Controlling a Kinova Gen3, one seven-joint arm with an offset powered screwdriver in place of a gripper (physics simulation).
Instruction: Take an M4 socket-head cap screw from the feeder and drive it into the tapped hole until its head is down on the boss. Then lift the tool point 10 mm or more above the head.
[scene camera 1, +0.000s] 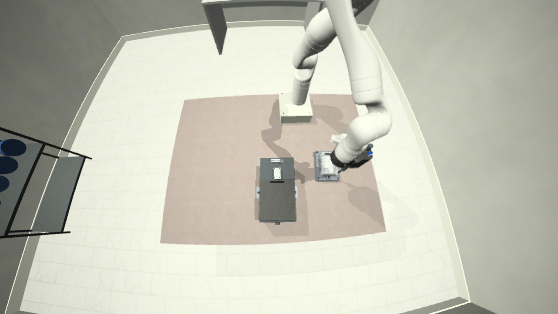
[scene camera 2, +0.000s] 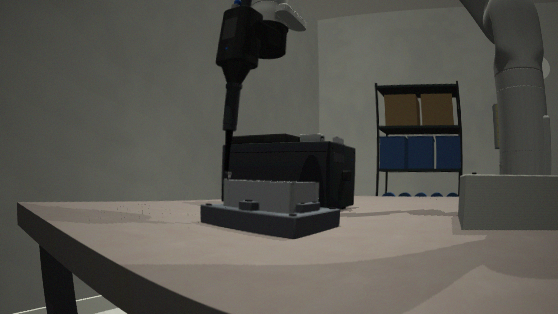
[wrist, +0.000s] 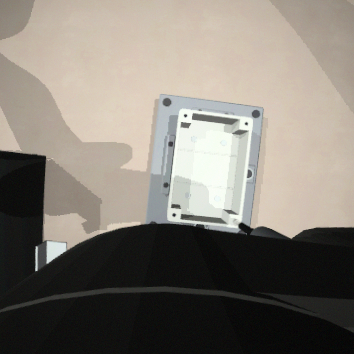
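Observation:
A pale open box with corner bosses (scene camera 1: 327, 164) (scene camera 2: 260, 192) (wrist: 175, 170) sits on a grey fixture plate (scene camera 1: 317, 175) (scene camera 2: 250, 220) (wrist: 156, 175). Dark holes show in three corner bosses in the wrist view. My screwdriver (scene camera 2: 228, 171) (wrist: 241, 224) points down at the remaining corner, its bit tip close above that boss. A small light screw (scene camera 2: 229, 175) stands upright there, its upper part showing above the box rim. Bit and screw look in contact or nearly so; whether the bit holds the screw cannot be told. The dark feeder (scene camera 1: 277, 200) (scene camera 2: 342, 172) (wrist: 20, 200) stands beside the fixture.
The arm's base block (scene camera 1: 296, 119) (scene camera 2: 507, 205) stands on the table (scene camera 1: 215, 165) (scene camera 2: 175, 245). The feeder carries a small white part (scene camera 1: 277, 173) on top. A shelf rack (scene camera 2: 417, 129) with brown and blue boxes stands in the background.

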